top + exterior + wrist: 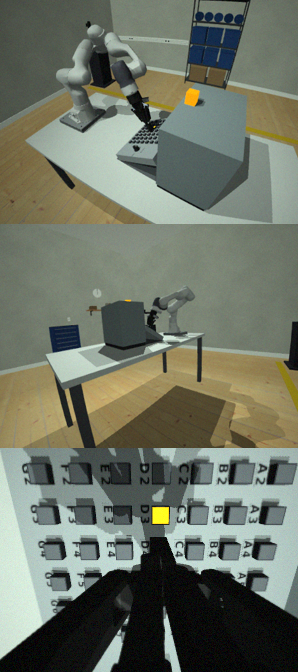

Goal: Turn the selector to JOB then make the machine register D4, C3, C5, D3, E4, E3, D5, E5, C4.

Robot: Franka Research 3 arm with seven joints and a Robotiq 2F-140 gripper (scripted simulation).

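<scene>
Now: hand 50 mm short of the key, 10 mm to the left of it and 10 mm above it. Also, from my hand: selector knob: 160 mm to the right, 20 mm below.
</scene>
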